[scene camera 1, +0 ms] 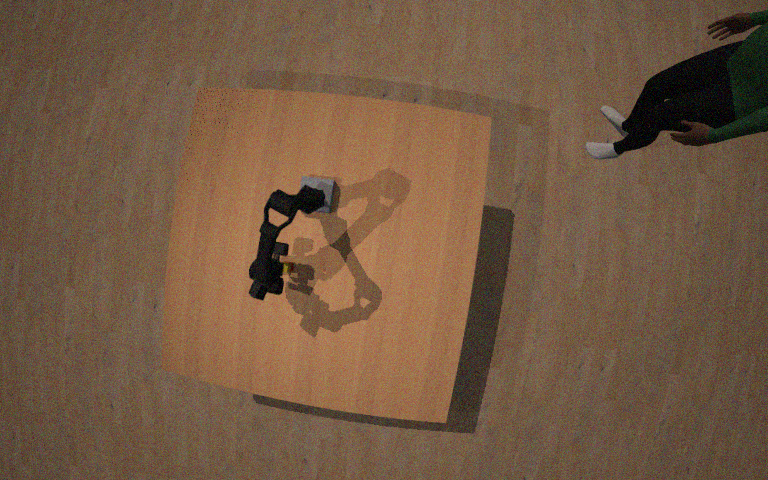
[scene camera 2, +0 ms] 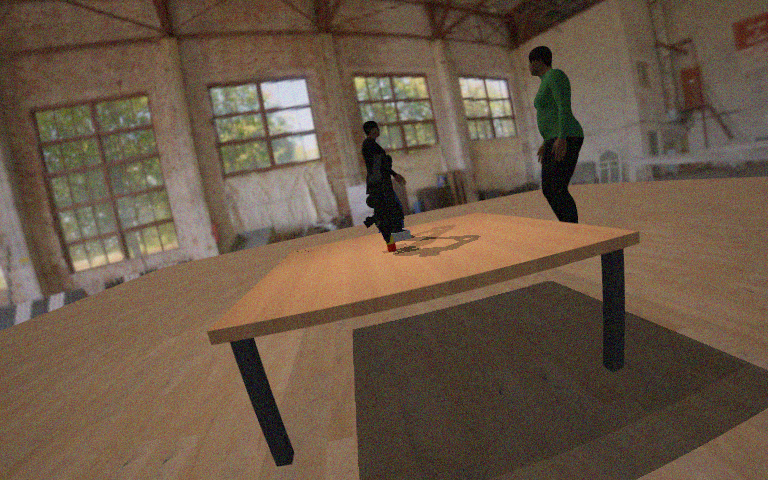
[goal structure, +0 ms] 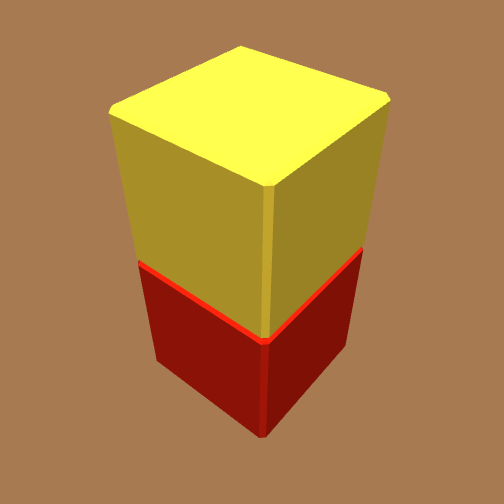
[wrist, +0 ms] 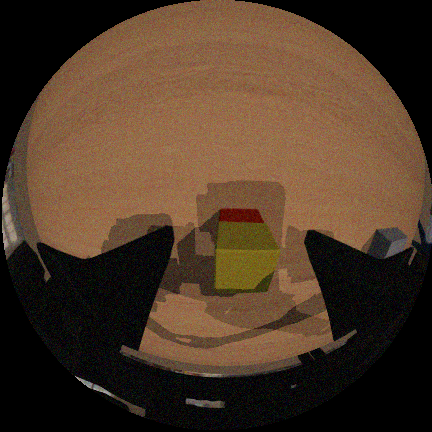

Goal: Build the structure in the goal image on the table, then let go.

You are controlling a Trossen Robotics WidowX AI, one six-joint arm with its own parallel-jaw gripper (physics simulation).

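Frame: origin at the arm's base, x left, y back, z up, level; metres.
Seen in the pictures: gripper, between the fingertips: [scene camera 1: 283, 266] [scene camera 2: 386, 241] [wrist: 243, 235]; arm's base, origin of its link: [scene camera 1: 315, 198] [scene camera 2: 397, 231].
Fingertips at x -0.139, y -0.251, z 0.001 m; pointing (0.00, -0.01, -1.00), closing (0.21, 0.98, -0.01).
Offsets run from my fingertips to a thing's top centre. Level surfaces: height alone.
A yellow block {dy -0.003, dx +0.012, dz +0.022 m} [wrist: 245, 267] [scene camera 2: 390, 240] sits on top of a red block {dy -0.002, dx +0.015, dz -0.011 m} [wrist: 241, 215] [scene camera 2: 391, 247], which stands on the table. In the first scene view a small part of the yellow block [scene camera 1: 287, 267] shows beside the arm. My gripper [wrist: 243, 235] is open, with one finger on each side of the yellow block and a gap between each finger and the block. In the wrist view most of the red block is hidden behind the yellow one.
The wooden table {dz -0.044 m} [scene camera 1: 368, 350] [scene camera 2: 339, 283] carries the arm's grey base [scene camera 1: 308, 181] [scene camera 2: 400, 234] [wrist: 389, 242]. The arm's shadows fall around the blocks. A person in green [scene camera 1: 750, 73] [scene camera 2: 557, 107] stands beyond the table. Another person in dark clothes [scene camera 2: 371, 135] shows behind the arm.
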